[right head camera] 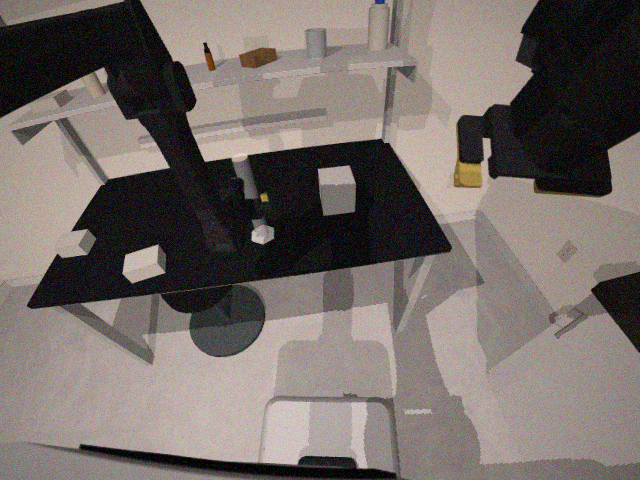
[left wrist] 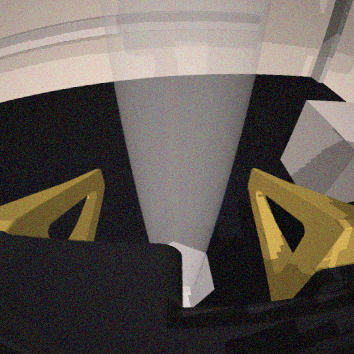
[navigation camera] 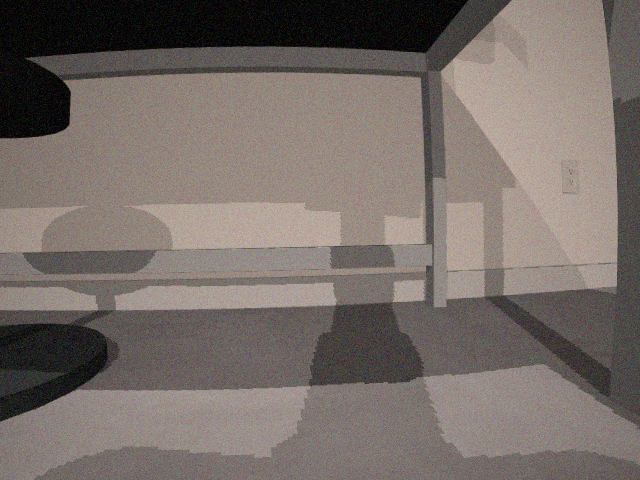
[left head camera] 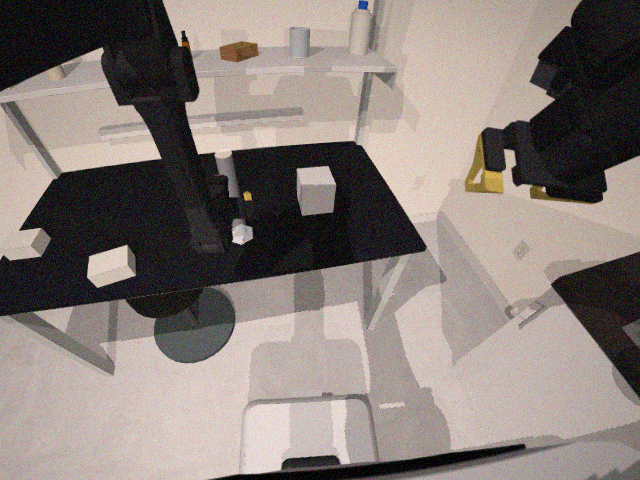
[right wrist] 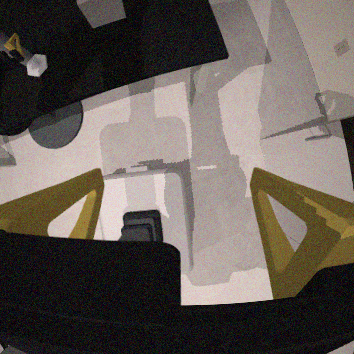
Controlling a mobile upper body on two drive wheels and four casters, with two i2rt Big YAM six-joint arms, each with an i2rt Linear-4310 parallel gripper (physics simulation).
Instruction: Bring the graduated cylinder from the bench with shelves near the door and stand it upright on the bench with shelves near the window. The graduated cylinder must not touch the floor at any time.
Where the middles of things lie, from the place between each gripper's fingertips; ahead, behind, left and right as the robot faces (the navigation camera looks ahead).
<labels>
I see the graduated cylinder (right head camera: pixel 240 161) 20 mm behind my left hand and 10 mm below it.
My right gripper is now 410 mm short of the graduated cylinder, 460 mm to the right of it and 360 mm above it.
</labels>
